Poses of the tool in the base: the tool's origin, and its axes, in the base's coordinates. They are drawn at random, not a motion.
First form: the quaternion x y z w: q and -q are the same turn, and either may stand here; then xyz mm.
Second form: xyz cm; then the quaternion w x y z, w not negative. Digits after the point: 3 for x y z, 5 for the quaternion.
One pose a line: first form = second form
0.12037, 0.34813, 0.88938, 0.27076, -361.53, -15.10, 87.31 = -36.153, -1.510, 8.731, 0.27076, 0.12037, 0.34813, 0.88938
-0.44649, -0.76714, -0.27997, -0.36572, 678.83, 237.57, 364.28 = 67.883, 23.757, 36.428, 0.36572, 0.44649, 0.76714, 0.27997
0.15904, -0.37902, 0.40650, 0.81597, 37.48, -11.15, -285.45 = 3.748, -1.115, -28.545, 0.81597, 0.15904, -0.37902, 0.40650
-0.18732, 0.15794, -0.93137, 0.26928, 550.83, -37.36, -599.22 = 55.083, -3.736, -59.922, 0.26928, -0.18732, 0.15794, -0.93137
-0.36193, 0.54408, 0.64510, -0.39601, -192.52, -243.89, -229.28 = -19.252, -24.389, -22.928, 0.39601, 0.36193, -0.54408, -0.64510
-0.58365, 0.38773, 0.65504, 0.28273, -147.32, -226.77, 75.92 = -14.732, -22.677, 7.592, 0.28273, -0.58365, 0.38773, 0.65504
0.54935, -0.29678, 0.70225, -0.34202, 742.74, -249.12, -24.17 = 74.274, -24.912, -2.417, 0.34202, -0.54935, 0.29678, -0.70225
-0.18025, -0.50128, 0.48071, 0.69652, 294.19, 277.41, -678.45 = 29.419, 27.741, -67.845, 0.69652, -0.18025, -0.50128, 0.48071
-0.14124, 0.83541, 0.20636, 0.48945, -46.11, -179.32, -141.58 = -4.611, -17.932, -14.158, 0.48945, -0.14124, 0.83541, 0.20636
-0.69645, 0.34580, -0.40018, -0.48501, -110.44, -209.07, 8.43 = -11.044, -20.907, 0.843, 0.48501, 0.69645, -0.34580, 0.40018
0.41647, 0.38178, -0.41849, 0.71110, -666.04, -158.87, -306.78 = -66.604, -15.887, -30.678, 0.71110, 0.41647, 0.38178, -0.41849
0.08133, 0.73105, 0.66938, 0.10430, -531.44, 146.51, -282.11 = -53.144, 14.651, -28.211, 0.10430, 0.08133, 0.73105, 0.66938
